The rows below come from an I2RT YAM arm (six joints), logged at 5 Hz.
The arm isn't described. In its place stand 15 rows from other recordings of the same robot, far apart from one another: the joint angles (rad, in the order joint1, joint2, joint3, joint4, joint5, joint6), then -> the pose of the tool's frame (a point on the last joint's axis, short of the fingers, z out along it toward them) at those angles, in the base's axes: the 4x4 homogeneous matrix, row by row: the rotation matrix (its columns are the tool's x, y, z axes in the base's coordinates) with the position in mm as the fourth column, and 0 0 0 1 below.
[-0.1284 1.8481 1.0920 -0.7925 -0.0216 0.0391] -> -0.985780 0.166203 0.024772 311.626; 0.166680 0.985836 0.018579 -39.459; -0.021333 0.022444 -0.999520 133.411; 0 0 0 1
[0.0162 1.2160 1.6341 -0.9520 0.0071 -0.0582] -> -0.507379 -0.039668 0.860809 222.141; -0.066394 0.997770 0.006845 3.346; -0.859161 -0.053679 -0.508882 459.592; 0 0 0 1
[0.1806 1.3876 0.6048 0.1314 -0.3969 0.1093] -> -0.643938 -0.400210 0.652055 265.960; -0.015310 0.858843 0.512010 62.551; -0.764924 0.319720 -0.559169 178.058; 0 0 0 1
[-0.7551 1.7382 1.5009 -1.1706 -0.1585 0.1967] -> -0.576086 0.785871 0.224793 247.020; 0.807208 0.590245 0.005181 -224.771; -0.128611 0.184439 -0.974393 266.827; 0 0 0 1
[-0.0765 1.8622 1.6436 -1.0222 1.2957 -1.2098] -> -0.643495 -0.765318 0.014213 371.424; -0.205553 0.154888 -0.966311 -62.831; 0.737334 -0.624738 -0.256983 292.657; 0 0 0 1
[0.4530 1.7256 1.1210 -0.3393 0.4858 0.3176] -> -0.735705 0.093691 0.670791 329.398; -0.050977 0.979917 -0.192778 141.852; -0.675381 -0.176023 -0.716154 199.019; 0 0 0 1
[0.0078 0.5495 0.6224 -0.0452 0.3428 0.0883] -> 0.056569 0.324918 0.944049 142.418; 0.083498 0.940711 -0.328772 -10.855; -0.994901 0.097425 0.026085 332.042; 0 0 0 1
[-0.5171 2.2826 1.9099 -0.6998 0.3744 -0.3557] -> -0.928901 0.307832 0.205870 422.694; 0.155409 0.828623 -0.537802 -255.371; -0.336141 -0.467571 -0.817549 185.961; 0 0 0 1
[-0.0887 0.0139 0.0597 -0.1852 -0.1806 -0.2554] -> -0.111167 -0.122080 0.986275 106.133; -0.239618 0.966440 0.092616 -3.019; -0.964482 -0.226033 -0.136689 173.177; 0 0 0 1
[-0.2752 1.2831 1.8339 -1.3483 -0.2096 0.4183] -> -0.578155 0.394817 0.714043 193.010; 0.576103 0.817247 0.014584 -46.802; -0.577791 0.419794 -0.699950 468.129; 0 0 0 1
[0.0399 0.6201 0.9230 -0.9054 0.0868 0.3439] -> -0.522433 0.220697 0.823624 111.325; 0.315303 0.947460 -0.053880 1.356; -0.792242 0.231543 -0.564571 335.231; 0 0 0 1
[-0.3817 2.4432 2.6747 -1.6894 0.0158 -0.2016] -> -0.978359 0.181884 0.098651 425.976; 0.176961 0.982588 -0.056622 -171.586; -0.107232 -0.037939 -0.993510 288.963; 0 0 0 1
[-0.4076 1.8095 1.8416 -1.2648 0.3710 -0.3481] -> -0.977833 0.155623 0.140084 326.234; 0.075936 0.887050 -0.455385 -154.920; -0.195129 -0.434653 -0.879205 336.738; 0 0 0 1
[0.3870 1.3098 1.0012 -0.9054 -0.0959 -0.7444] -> -0.362689 -0.886997 0.285819 222.584; -0.876092 0.429084 0.219886 94.396; -0.317679 -0.170653 -0.932715 248.770; 0 0 0 1
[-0.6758 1.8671 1.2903 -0.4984 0.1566 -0.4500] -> -0.911931 0.309930 0.268935 298.530; 0.180451 0.891508 -0.415512 -246.459; -0.368538 -0.330389 -0.868921 186.651; 0 0 0 1
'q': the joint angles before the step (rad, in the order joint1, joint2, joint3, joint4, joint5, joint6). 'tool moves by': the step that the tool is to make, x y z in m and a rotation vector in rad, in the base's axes. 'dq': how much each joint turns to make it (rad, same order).
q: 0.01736, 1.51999, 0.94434, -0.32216, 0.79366, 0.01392
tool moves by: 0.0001, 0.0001, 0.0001, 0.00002, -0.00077, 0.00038
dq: 0.00032, 0.00005, 0.00026, 0.00061, -0.00004, -0.00006
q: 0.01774, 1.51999, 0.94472, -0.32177, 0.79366, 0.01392
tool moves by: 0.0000, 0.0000, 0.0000, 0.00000, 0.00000, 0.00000
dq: 0.00000, 0.00000, 0.00000, 0.00000, 0.00000, 0.00000
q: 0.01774, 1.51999, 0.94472, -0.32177, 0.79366, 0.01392
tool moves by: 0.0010, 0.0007, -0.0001, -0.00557, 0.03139, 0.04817
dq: 0.00006, -0.00012, -0.00067, 0.00928, -0.02629, -0.05716
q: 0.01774, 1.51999, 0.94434, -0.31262, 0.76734, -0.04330
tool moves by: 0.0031, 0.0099, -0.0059, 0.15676, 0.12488, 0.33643
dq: 0.00008, -0.00022, -0.00001, -0.01129, -0.33565, -0.19600
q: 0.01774, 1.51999, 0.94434, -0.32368, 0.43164, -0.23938
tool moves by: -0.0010, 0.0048, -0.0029, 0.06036, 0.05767, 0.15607
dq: 0.00006, 0.00002, 0.00056, -0.02497, -0.14416, -0.09150
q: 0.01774, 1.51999, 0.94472, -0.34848, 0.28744, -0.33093
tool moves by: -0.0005, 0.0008, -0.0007, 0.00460, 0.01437, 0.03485
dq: -0.00014, 0.00004, -0.00013, -0.00704, -0.02488, -0.02606
